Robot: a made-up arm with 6 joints.
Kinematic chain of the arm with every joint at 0, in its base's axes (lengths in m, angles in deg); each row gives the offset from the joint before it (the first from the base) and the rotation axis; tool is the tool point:
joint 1: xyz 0 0 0.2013 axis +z
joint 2: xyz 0 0.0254 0 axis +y
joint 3: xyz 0 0 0.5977 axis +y
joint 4: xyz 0 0 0.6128 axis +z
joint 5: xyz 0 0 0 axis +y
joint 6: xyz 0 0 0.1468 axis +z
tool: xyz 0 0 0
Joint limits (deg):
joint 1: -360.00..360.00
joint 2: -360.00..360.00
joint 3: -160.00..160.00
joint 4: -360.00..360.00
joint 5: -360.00..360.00
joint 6: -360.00..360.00
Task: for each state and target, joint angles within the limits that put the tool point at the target. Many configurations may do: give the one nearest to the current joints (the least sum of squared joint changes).
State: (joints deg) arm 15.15 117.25 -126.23 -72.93 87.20 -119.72
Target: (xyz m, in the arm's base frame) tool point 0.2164 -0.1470 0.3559
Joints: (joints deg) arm -7.09 132.96 -154.92 -81.94 95.93 -119.72
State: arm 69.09 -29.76 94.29 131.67 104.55 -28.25
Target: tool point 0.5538 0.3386 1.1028
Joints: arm 21.66 7.16 64.79 144.30 82.10 -28.25
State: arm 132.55 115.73 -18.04 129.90 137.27 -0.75
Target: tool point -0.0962 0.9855 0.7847
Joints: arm 88.46 71.41 -14.87 135.31 109.54 -0.75
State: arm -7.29 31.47 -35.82 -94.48 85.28 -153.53
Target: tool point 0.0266 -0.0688 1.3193
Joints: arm 2.10 27.94 -41.56 -139.11 81.84 -153.53
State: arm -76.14 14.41 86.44 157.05 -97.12 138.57
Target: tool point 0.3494 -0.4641 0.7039
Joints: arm -51.33 -1.09 86.95 162.80 -101.46 138.57
